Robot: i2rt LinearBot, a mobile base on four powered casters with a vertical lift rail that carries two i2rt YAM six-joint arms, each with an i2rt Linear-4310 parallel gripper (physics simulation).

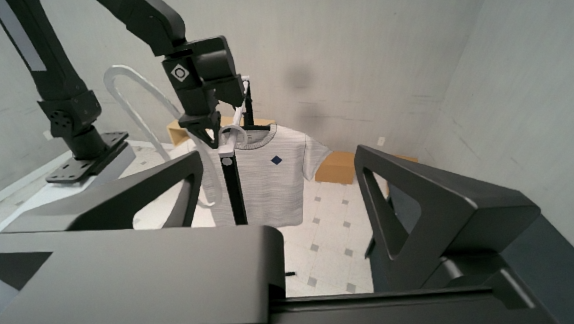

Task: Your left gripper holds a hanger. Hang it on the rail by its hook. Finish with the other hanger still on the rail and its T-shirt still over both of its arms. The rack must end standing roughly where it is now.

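Observation:
My left gripper (216, 147) is shut on the white hanger (120, 70), close beside the near end of the rail (238, 117). The hanger's long loop hangs left of and below the gripper. Its round hook curves across the rail's near end; whether it bears on the rail I cannot tell. A light grey T-shirt (265, 190) with a dark blue diamond hangs behind the rack's black front post (234, 187). Part of the black hanger (260, 128) shows at its collar; its hook is not clearly visible. My right gripper (278, 156) is open and empty in the foreground.
The left arm's black base stands on a white surface at the left. A light wooden shelf (176, 134) stands behind the shirt. A brown box (335, 168) stands on the tiled floor (330, 235) to its right. A dark blue-grey object is partly hidden behind my right finger.

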